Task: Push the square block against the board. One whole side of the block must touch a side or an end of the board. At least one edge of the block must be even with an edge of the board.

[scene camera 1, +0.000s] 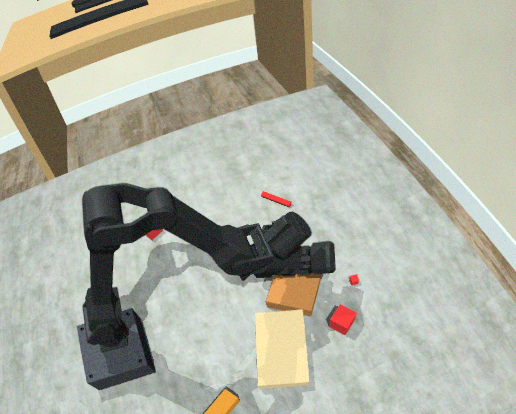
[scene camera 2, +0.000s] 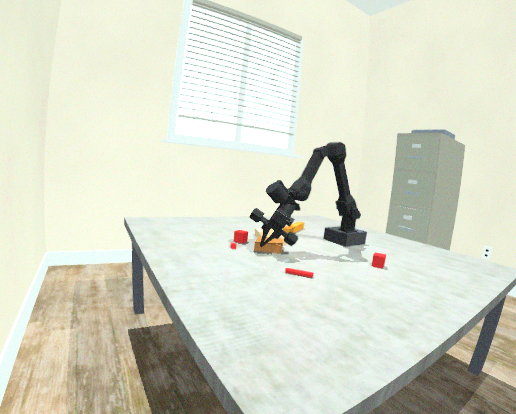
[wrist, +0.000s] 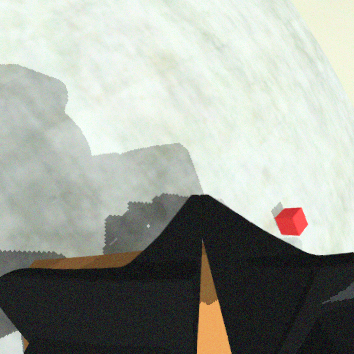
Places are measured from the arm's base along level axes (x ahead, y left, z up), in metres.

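Where they show: gripper, fingertip midpoint: (scene camera 1: 312, 261) (scene camera 2: 260, 246) (wrist: 198, 202); arm's base at its link origin: (scene camera 1: 112, 335) (scene camera 2: 347, 230).
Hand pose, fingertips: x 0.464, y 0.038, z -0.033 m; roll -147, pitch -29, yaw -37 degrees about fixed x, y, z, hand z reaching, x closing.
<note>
Each offset is from my fingertips to the centre of the thing.
The square block, orange-brown {0.061 m back, 0.044 m right, 0.009 m down} (scene camera 1: 293, 295) (scene camera 2: 270, 247) (wrist: 212, 327), lies flat on the table, its far edge hidden under the arm in scene camera 1. The board, pale yellow {0.136 m back, 0.163 m right, 0.009 m down} (scene camera 1: 281, 350) (scene camera 2: 258, 233), lies flat beside it. The block is turned at a slight angle to the board. Its near right corner is close to the board's far right corner and sticks out a little past it; whether they touch I cannot tell. My gripper (scene camera 2: 262, 244) (wrist: 198, 202) is shut and empty, its tips low at the block's far side. Contact with the block is unclear.
A red cube {0.002 m ahead, 0.154 m right, 0.004 m down} (scene camera 1: 343, 319) (scene camera 2: 241, 236) and a tiny red cube {0.070 m ahead, 0.072 m right, 0.016 m down} (scene camera 1: 354, 279) (scene camera 2: 233, 246) (wrist: 292, 221) lie right of the block in scene camera 1. Also there: a red stick {0.006 m back, 0.218 m left, 0.017 m down} (scene camera 1: 276, 199) (scene camera 2: 299, 273), another red cube {0.332 m back, 0.248 m left, 0.004 m down} (scene camera 1: 154, 234) (scene camera 2: 379, 260) and an orange bar {0.350 m back, 0.285 m right, 0.008 m down} (scene camera 1: 222, 401) (scene camera 2: 294, 228).
</note>
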